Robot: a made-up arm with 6 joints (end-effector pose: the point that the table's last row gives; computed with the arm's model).
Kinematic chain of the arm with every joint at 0, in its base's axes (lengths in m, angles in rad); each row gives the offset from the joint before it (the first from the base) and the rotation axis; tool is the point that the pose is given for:
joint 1: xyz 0 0 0.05 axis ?
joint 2: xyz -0.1 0.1 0 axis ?
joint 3: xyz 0.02 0 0.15 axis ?
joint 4: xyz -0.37 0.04 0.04 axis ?
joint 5: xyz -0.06 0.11 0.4 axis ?
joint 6: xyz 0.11 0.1 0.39 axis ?
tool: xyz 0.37 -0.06 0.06
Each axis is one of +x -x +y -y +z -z.
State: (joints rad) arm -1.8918 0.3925 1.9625 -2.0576 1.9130 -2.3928
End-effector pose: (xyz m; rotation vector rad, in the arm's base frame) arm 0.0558 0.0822 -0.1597 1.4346 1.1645 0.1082
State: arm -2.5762 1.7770 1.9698 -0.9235 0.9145 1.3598
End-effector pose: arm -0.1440 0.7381 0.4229 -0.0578 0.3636 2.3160
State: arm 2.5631 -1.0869 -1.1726 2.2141 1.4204 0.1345
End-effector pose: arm -0.8645 -0.0721 1.0178 -0.3284 -1.2230 -0.1108
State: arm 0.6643 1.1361 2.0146 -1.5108 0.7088 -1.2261
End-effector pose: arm -0.1162 0.0409 -0.4742 2.4579 1.7922 -0.0904
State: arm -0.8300 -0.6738 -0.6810 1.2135 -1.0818 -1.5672
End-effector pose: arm -0.8572 0.9896 -0.2174 -0.0691 1.1353 2.0625
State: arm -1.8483 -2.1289 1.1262 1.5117 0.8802 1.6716
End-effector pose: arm -0.2338 -0.6074 0.9862 0.5607 -0.6542 2.0510
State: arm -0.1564 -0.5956 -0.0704 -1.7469 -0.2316 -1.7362
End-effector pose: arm -0.6546 0.2351 1.0276 -0.2540 -0.8258 0.0290
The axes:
joint 1: +x
joint 2: +y
joint 3: +x
joint 4: +z
joint 5: -x
joint 6: -z

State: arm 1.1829 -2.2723 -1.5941 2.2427 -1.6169 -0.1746
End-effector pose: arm 0.4655 0.2066 0.6251 1.2383 -0.1247 0.1183
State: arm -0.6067 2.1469 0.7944 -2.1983 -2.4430 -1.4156
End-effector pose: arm 0.8605 0.2181 0.4104 -1.5494 -0.2027 -0.2994
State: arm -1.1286 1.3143 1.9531 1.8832 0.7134 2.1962
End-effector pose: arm -0.6401 0.1162 0.8026 0.5121 -0.6163 -1.8387
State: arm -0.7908 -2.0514 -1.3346 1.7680 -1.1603 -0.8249
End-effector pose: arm 0.0463 0.6227 -0.8726 -1.3203 0.2904 0.9934
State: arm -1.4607 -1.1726 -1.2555 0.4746 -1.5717 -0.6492
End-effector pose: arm -0.4644 0.3907 -0.6641 -1.3014 0.0150 1.2357
